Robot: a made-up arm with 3 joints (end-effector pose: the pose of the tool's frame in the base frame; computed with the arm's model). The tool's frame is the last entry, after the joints. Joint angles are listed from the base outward.
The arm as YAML. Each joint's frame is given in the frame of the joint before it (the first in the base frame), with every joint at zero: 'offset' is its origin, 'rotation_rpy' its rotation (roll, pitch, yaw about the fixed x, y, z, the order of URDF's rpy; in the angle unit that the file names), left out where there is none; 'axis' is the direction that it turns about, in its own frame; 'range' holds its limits. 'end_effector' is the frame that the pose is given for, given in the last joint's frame.
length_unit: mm
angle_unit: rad
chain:
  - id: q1
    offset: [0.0, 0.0, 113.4]
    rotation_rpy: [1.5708, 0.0, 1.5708]
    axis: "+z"
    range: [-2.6, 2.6]
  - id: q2
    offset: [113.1, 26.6, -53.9]
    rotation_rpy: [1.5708, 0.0, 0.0]
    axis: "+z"
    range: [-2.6, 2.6]
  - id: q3
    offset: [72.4, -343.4, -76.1]
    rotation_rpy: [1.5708, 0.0, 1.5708]
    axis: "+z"
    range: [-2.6, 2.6]
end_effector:
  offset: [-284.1, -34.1, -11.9]
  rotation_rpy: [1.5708, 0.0, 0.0]
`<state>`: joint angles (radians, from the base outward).
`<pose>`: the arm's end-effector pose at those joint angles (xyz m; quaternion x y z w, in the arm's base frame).
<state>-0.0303 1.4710 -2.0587</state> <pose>-0.0176 0.3531 -0.0616 -0.5807 -0.6406 -0.3361 0.3734</pose>
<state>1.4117 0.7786 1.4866</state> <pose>-0.2487 -0.3219 0.5603 0.6373 0.6578 0.1935 0.3518</pose>
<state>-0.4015 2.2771 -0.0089</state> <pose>0.3996 0.5601 0.0215 -0.0875 -0.1829 -0.8894 0.4097</pose>
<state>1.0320 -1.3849 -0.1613</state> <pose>-0.2297 -0.3314 -0.2642 0.4233 -0.3679 0.5229 0.6419</pose>
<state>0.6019 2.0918 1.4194</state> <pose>0.1741 0.1004 0.6539 0.6512 0.5064 -0.5301 0.1959</pose>
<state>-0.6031 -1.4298 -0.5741</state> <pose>-0.1982 -0.4025 0.3627 -0.0379 -0.0174 0.6638 0.7467</pose>
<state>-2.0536 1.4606 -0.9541</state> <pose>-0.0527 -0.3996 -0.4133 -0.7248 -0.6841 -0.0140 0.0804</pose>
